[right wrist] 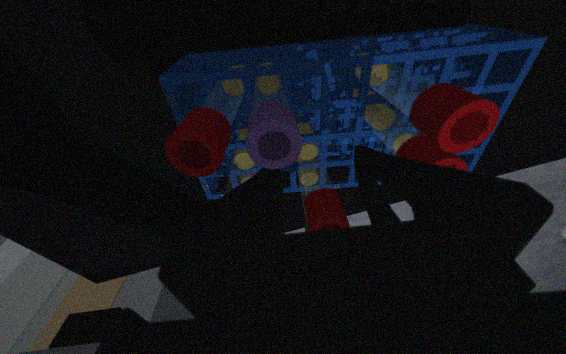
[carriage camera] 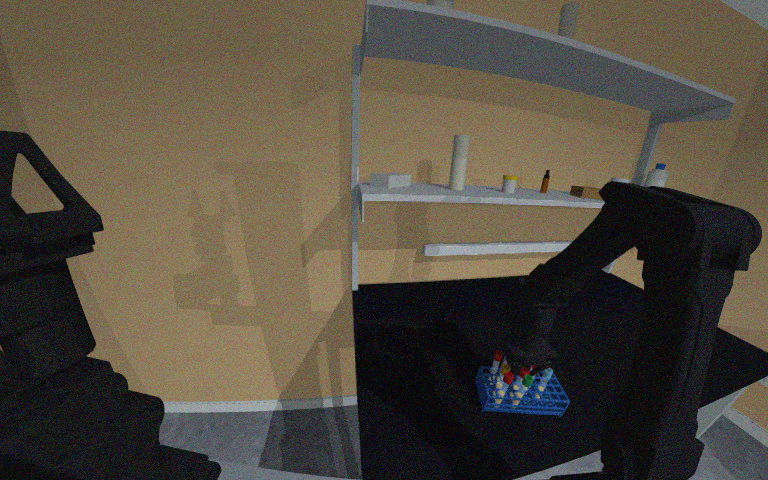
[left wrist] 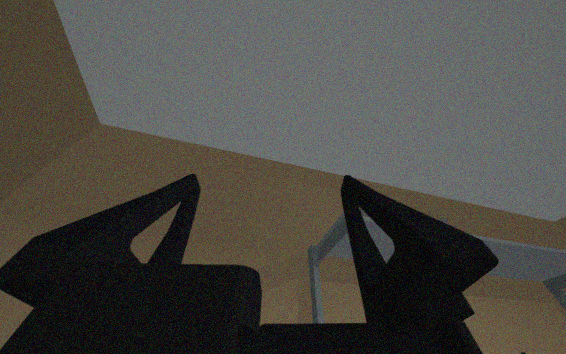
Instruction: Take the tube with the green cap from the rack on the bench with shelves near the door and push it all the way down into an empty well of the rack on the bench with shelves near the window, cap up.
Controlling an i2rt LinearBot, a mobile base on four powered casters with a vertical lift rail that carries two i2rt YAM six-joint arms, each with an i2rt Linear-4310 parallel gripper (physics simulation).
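Note:
The green-capped tube [carriage camera: 527, 380] stands cap up in the blue rack [carriage camera: 524, 409] [right wrist: 180, 70], among tubes with other caps. In the right wrist view, a sliver of green shows beside a red cap [right wrist: 326, 210] low between the fingers; the rest is hidden. My right gripper [right wrist: 316, 161] points down over the rack, its fingers partly open with nothing held between them; in the carriage camera it is a dark shape just above the caps. My left gripper [left wrist: 270, 182] is wide open and empty, raised toward the wall and ceiling. The second rack does not show.
Close to my right fingers stand a purple-capped tube [right wrist: 274, 132], a red-capped tube [right wrist: 200, 140] and more red caps [right wrist: 452, 117]. The rack stands on the black bench top [carriage camera: 407, 362]. Above it, a shelf [carriage camera: 481, 196] bears a tall cylinder [carriage camera: 459, 163] and bottles.

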